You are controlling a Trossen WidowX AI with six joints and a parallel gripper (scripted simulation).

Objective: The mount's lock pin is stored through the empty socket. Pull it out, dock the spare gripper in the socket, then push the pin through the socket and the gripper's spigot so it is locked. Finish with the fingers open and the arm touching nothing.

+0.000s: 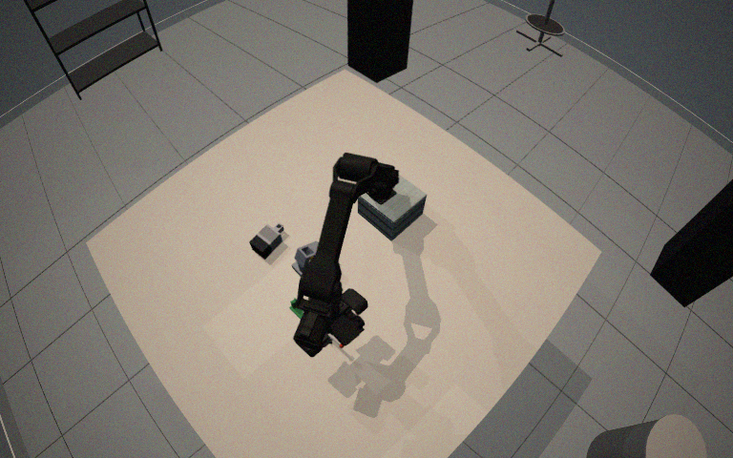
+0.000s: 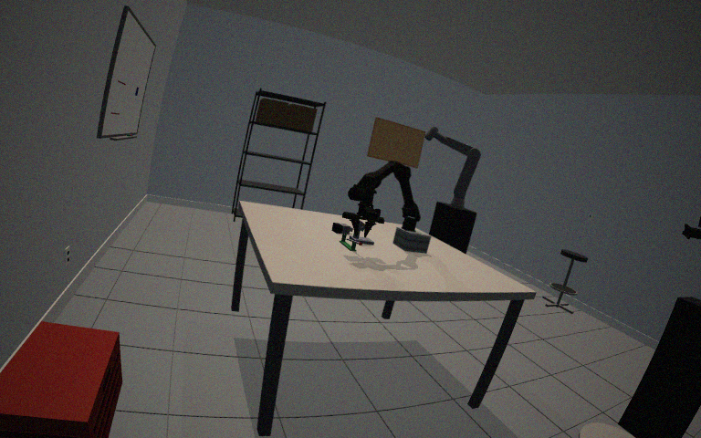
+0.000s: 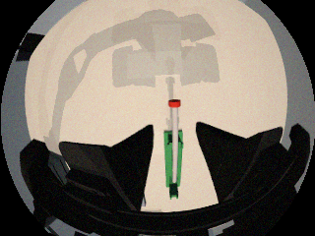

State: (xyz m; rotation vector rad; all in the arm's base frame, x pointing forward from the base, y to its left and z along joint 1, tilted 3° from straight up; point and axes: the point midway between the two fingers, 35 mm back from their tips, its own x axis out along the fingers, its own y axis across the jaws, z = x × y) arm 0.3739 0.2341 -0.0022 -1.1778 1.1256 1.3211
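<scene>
The green bracket is 10 mm ahead of my gripper tip, 100 mm to the right of it and 50 mm below it. The rest, counted from my gripper tip: grey mount: 100 mm behind, 220 mm to the right, 30 mm below; then spare gripper: 50 mm behind, 380 mm to the right, 60 mm below.
</scene>
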